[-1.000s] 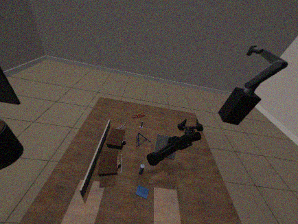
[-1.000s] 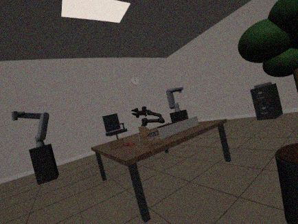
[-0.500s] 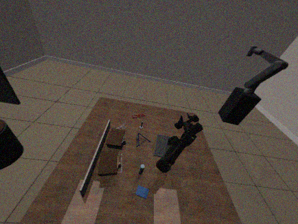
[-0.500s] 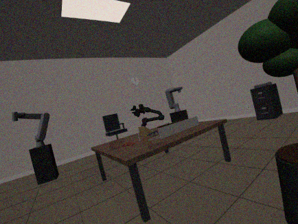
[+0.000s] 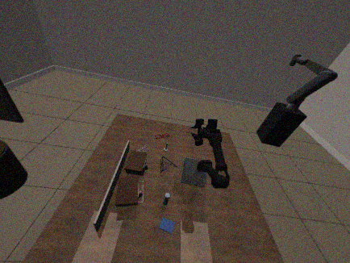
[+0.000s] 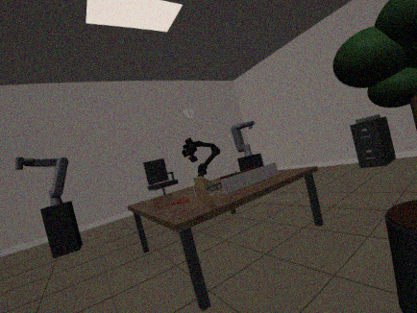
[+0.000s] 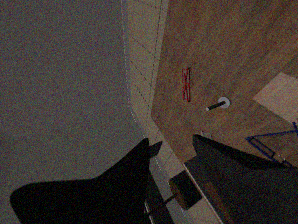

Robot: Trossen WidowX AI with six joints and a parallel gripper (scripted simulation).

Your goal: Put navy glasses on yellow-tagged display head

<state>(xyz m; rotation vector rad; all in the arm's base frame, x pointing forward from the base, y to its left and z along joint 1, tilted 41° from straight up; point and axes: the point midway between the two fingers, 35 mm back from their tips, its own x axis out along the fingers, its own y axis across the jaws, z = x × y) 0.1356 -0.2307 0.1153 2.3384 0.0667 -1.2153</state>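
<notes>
Right now the round base is 150 mm ahead of my gripper tip, 70 mm to the right of it and 310 mm below it. Round my gripper tip: grey panel 430 mm ahead, 330 mm to the left, 280 mm below; then blue square 40 mm ahead, 530 mm to the left, 330 mm below.
</notes>
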